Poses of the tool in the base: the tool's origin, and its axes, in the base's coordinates. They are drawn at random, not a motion.
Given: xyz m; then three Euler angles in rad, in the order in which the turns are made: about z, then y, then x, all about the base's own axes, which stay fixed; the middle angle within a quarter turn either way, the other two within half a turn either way.
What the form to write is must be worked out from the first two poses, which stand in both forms.
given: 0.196 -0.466 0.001 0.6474 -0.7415 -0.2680
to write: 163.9 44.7 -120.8 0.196 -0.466 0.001
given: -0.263 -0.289 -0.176 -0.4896 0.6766 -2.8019
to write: 22.5 137.3 -178.6 -0.263 -0.289 -0.176
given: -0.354 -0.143 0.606 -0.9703 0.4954 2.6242
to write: -42.5 139.9 74.3 -0.354 -0.143 0.606
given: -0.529 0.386 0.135 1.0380 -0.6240 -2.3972
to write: 136.7 126.6 1.9 -0.529 0.386 0.135
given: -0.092 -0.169 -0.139 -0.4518 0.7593 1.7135
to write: -46.2 95.9 69.8 -0.092 -0.169 -0.139
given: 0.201 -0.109 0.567 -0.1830 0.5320 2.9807
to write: -15.2 148.3 151.8 0.201 -0.109 0.567
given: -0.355 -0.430 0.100 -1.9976 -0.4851 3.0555
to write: -170.7 151.8 -104.0 -0.355 -0.430 0.100
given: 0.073 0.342 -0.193 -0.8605 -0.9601 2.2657
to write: -151.7 111.5 6.4 0.073 0.342 -0.193
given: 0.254 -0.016 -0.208 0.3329 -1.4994 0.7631
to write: -177.2 87.0 155.3 0.254 -0.016 -0.208
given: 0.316 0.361 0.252 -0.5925 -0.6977 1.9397
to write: -132.0 106.0 42.1 0.316 0.361 0.252
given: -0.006 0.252 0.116 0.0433 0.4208 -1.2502
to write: 64.8 73.3 -79.8 -0.006 0.252 0.116
